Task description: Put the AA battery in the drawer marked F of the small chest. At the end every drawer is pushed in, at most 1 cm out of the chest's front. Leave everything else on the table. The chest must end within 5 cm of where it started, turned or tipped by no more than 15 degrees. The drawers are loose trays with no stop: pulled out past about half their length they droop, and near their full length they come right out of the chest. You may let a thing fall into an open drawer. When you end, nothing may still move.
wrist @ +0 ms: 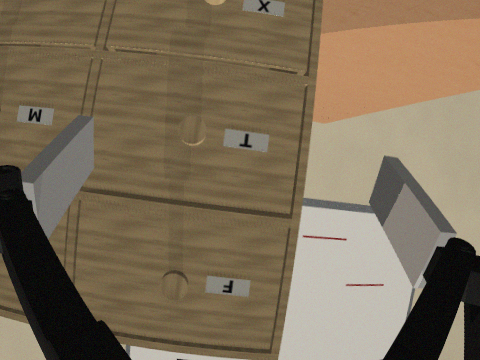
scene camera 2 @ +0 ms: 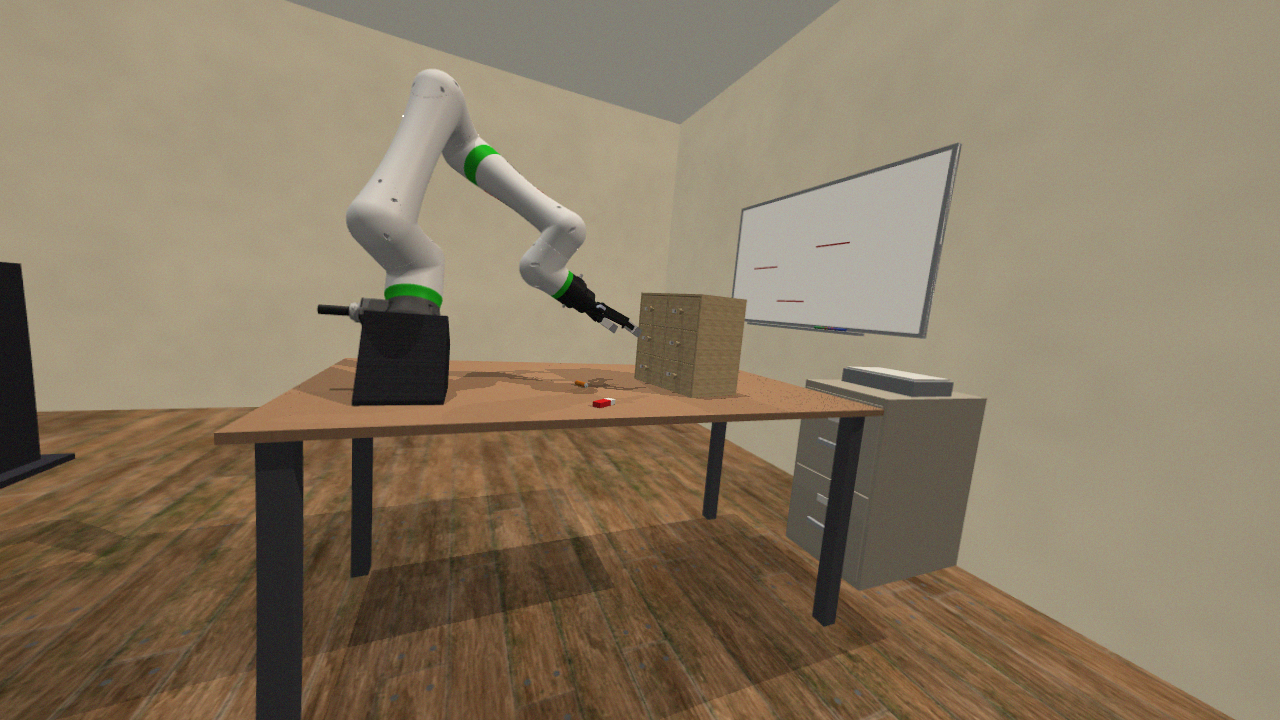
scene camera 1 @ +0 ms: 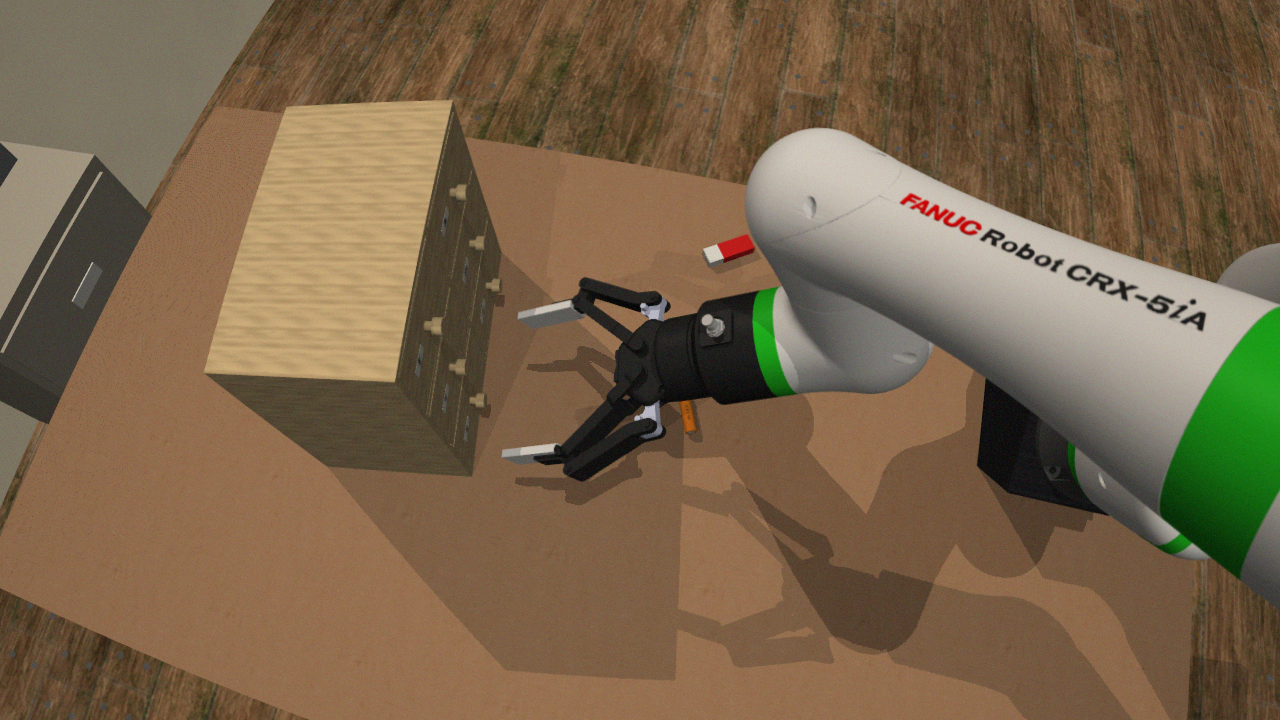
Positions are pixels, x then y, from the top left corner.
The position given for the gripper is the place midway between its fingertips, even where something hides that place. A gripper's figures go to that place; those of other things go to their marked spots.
Scene:
The gripper (wrist: 238, 161): 0.19 m from the lens. A small wooden chest (wrist: 292, 221): 0.27 m from the lens.

